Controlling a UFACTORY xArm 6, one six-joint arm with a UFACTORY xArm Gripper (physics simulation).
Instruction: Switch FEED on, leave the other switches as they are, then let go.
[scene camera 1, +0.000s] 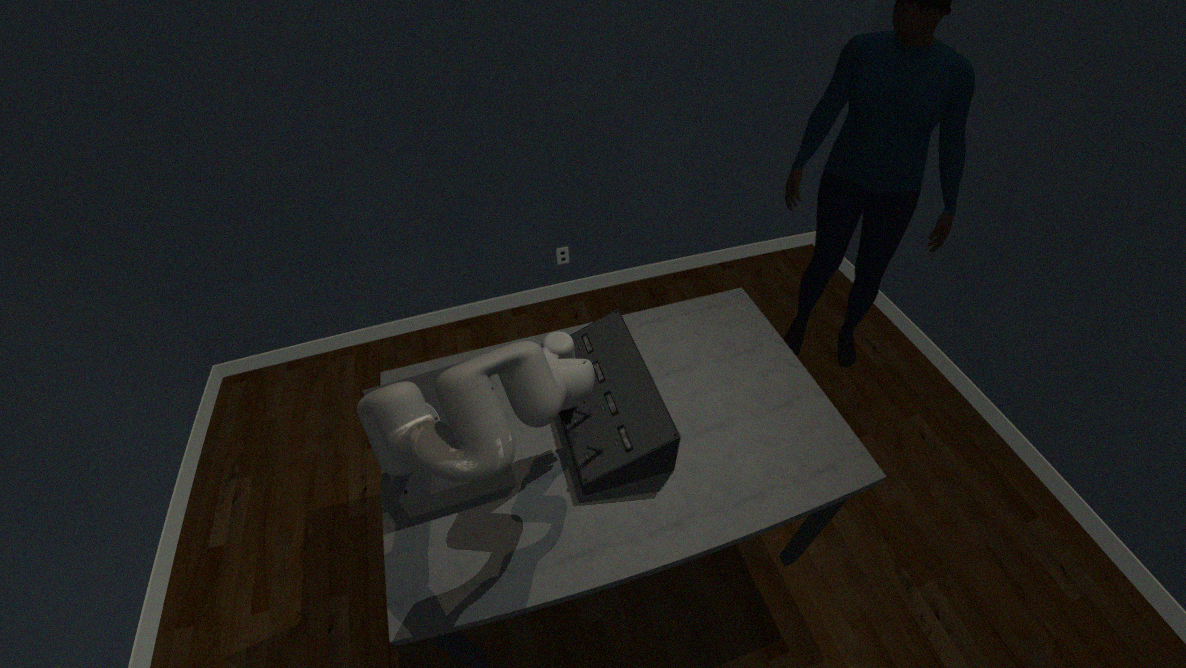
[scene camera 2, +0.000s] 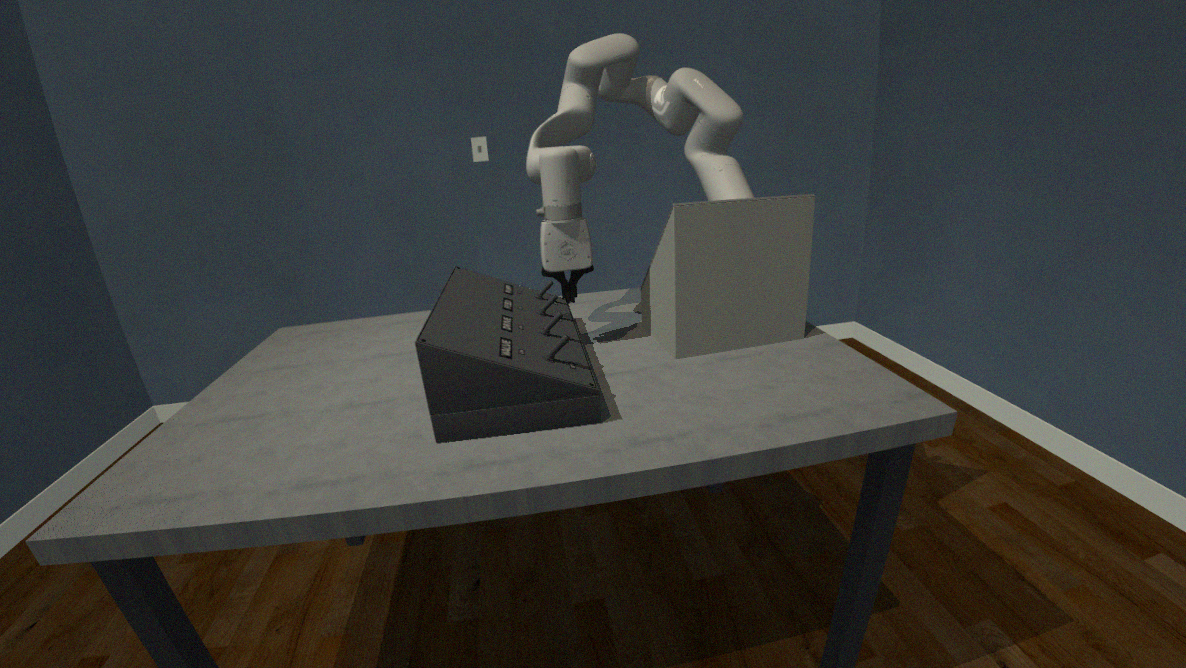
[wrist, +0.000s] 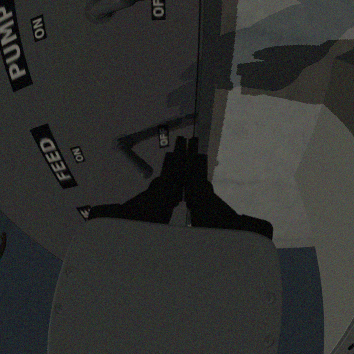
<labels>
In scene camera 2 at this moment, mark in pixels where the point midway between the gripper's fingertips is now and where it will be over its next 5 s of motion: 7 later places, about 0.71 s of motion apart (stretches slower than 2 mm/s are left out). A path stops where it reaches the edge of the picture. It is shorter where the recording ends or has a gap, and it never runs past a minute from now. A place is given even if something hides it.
My gripper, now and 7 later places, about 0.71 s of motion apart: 570, 301; 565, 303; 570, 305; 566, 310; 566, 311; 562, 306; 556, 303; 559, 302
</labels>
